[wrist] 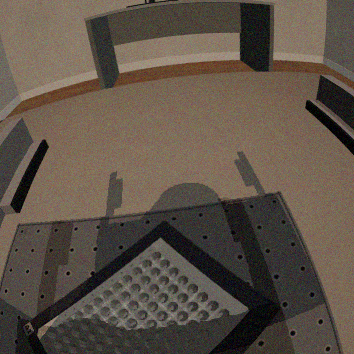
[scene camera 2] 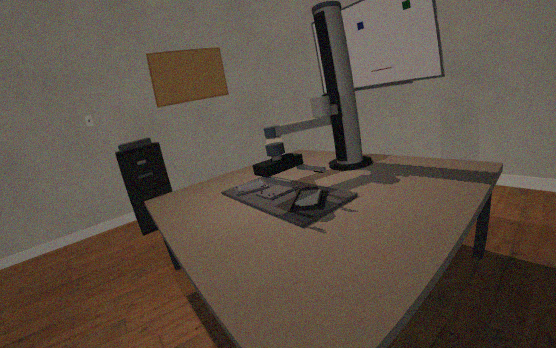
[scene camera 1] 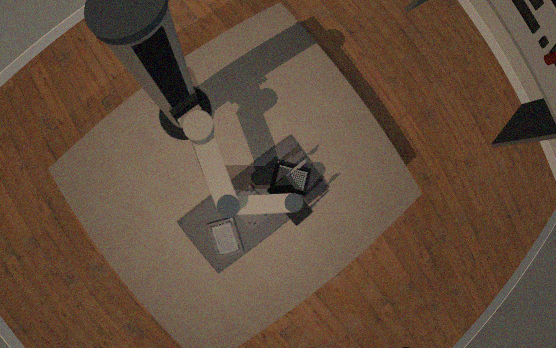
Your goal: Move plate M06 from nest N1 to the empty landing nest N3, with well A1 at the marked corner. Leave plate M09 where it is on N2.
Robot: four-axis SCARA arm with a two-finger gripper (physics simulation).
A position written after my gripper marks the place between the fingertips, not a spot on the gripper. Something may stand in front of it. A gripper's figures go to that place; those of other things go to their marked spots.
Scene:
My gripper [scene camera 1: 317, 175] is 125 cm from the lens. A grey perforated baseplate [scene camera 1: 195, 223]: 135 cm from the lens.

